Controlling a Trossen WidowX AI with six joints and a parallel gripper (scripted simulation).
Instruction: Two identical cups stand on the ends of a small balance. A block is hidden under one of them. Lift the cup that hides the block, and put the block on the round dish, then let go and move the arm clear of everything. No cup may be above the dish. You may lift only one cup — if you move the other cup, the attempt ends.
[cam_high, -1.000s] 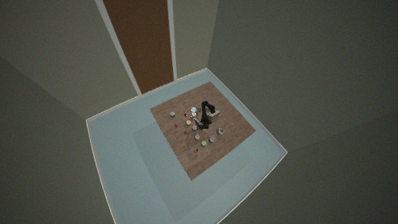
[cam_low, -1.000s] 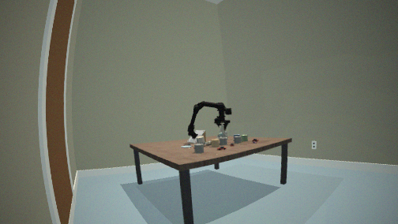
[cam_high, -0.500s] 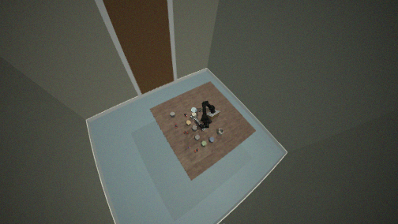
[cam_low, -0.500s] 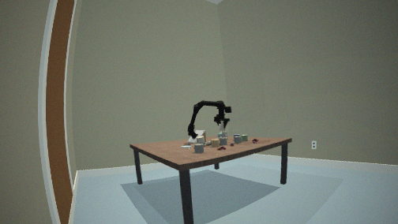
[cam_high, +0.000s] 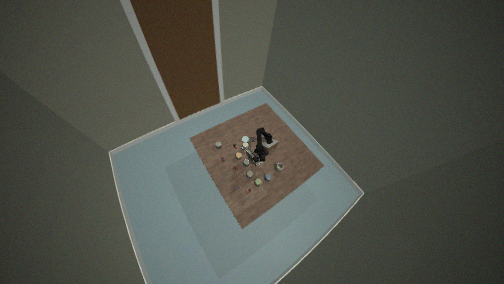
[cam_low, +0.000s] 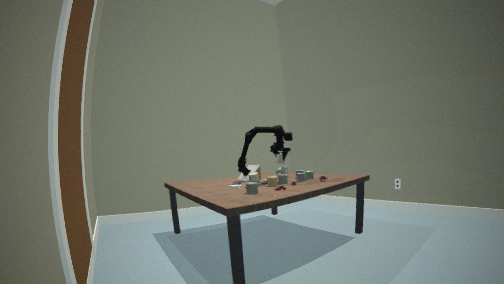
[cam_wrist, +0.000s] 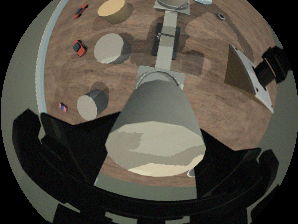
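Right now my gripper tip is 8 cm above the pale green block and 1 cm to the left of it. From my gripper tip the other things lie so: round dish 39 cm to the right, 17 cm below, 6 cm behind.
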